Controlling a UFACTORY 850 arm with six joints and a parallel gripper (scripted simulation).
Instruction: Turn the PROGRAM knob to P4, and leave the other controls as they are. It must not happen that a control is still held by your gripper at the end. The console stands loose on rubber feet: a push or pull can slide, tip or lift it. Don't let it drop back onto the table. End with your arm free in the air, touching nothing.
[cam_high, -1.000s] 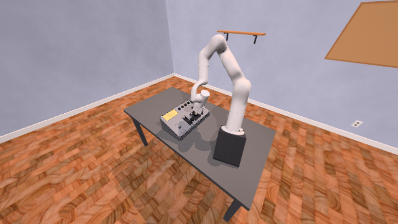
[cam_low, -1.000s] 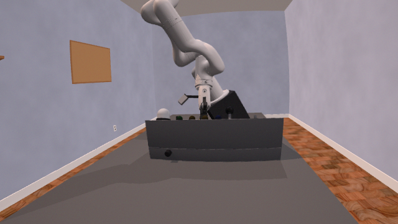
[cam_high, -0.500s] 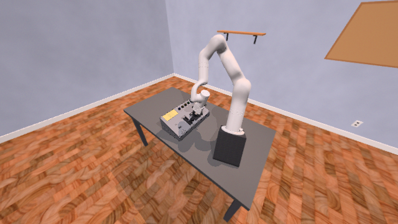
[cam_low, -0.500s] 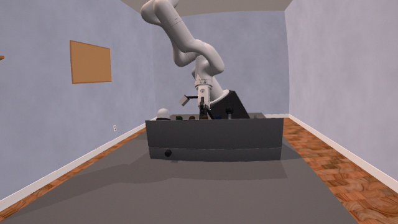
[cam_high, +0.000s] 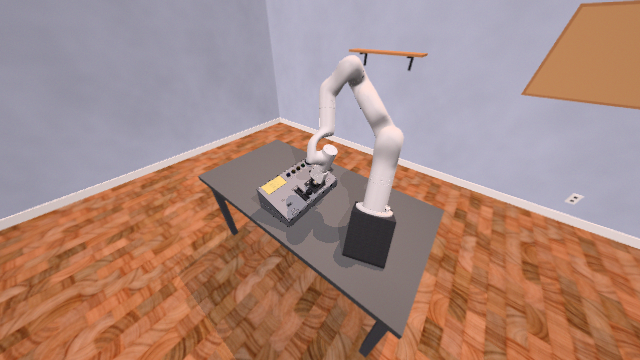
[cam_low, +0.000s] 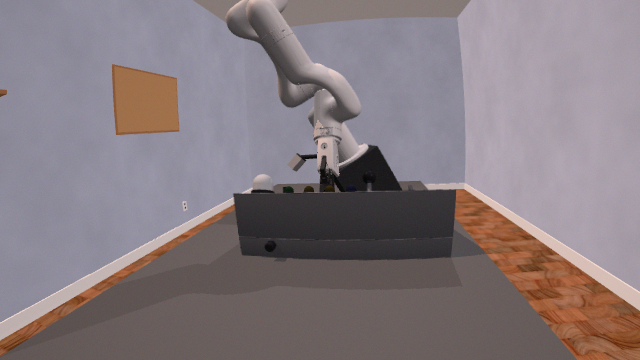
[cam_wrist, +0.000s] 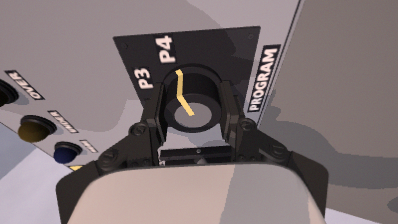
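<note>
Now: the grey console 60 mm to the left of my hand, 30 mm below it and 30 mm ahead of it. The rest, counted from my hand: mode knob: 120 mm to the right, 10 mm ahead; black ball-ended lever: 120 mm to the left, 30 mm behind, 10 mm above; check toggle: 240 mm to the left, 20 mm behind, 10 mm below.
</note>
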